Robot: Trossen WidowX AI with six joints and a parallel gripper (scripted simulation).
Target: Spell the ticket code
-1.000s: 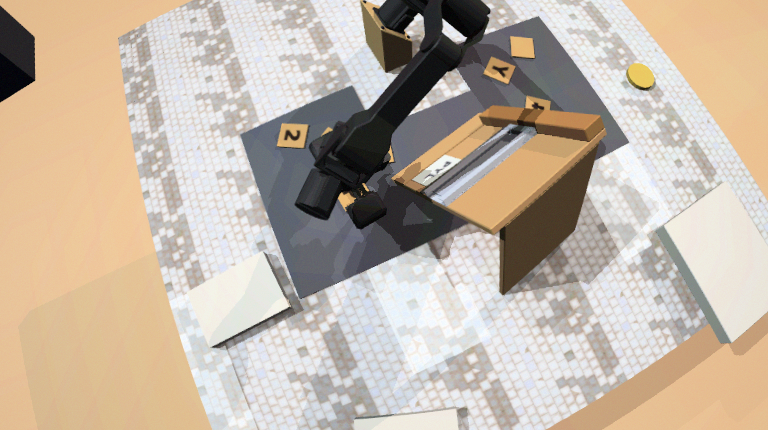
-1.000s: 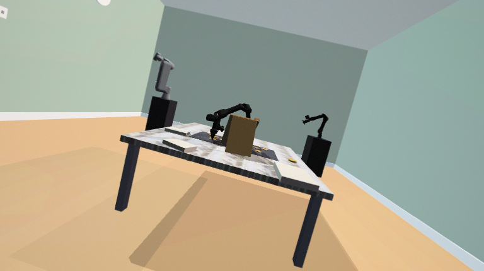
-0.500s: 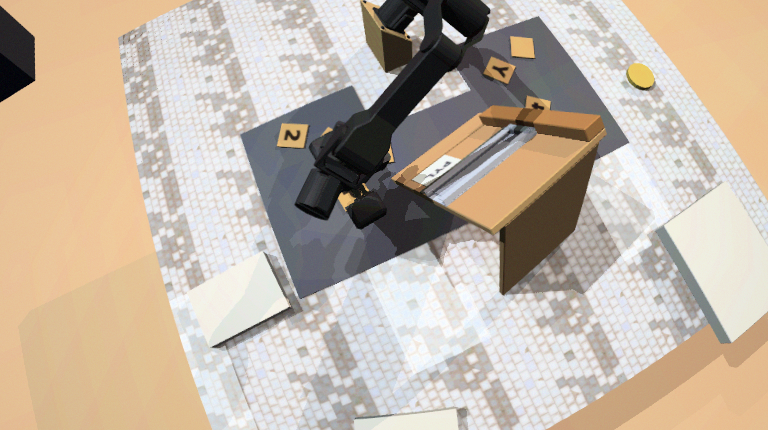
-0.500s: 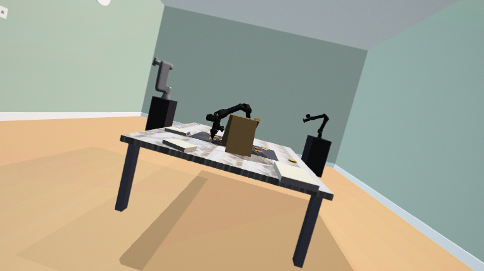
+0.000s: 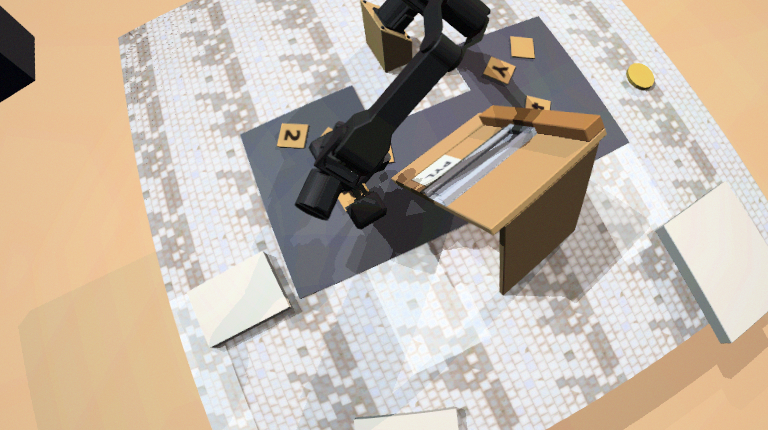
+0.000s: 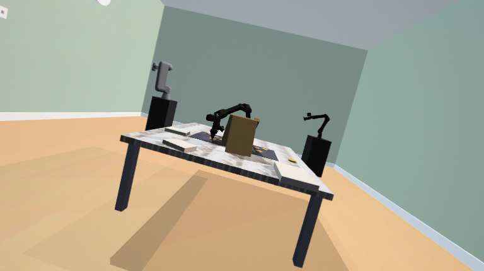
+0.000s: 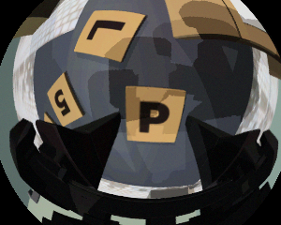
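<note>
Now: the P tile right at my gripper tip. From my gripper tip the other things lie so: white ticket (150 mm to the left, 80 mm above, 60 mm ahead); L tile (80 mm to the left, 60 mm behind); 2 tile (180 mm behind, 60 mm to the right).
</note>
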